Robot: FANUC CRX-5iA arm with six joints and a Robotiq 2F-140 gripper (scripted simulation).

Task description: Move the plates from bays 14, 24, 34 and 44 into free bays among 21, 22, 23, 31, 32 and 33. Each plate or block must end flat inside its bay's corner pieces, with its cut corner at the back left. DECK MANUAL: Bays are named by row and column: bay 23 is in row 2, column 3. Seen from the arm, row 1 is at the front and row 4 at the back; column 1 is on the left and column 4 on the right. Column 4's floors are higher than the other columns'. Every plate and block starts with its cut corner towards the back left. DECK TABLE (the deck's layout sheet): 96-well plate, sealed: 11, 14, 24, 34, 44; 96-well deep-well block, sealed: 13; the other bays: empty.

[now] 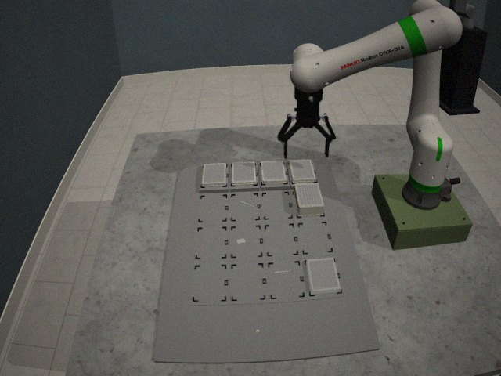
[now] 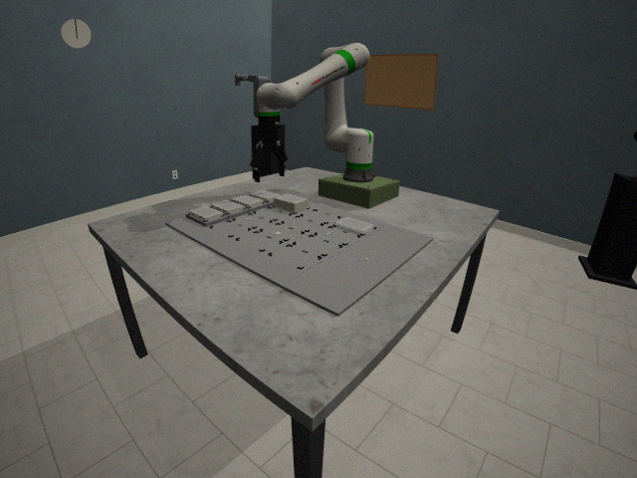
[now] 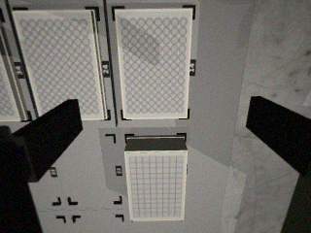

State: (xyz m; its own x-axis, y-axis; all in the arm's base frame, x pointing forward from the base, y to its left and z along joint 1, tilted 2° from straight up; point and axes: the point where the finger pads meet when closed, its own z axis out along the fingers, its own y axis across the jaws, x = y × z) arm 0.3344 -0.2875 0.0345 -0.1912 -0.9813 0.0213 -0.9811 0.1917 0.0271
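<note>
Now: hand 30 mm short of the sealed deep-well block, 130 mm to the right of it and 90 mm above it. Round my hand: white pointed piece: 200 mm ahead, 400 mm to the left, 110 mm below.
</note>
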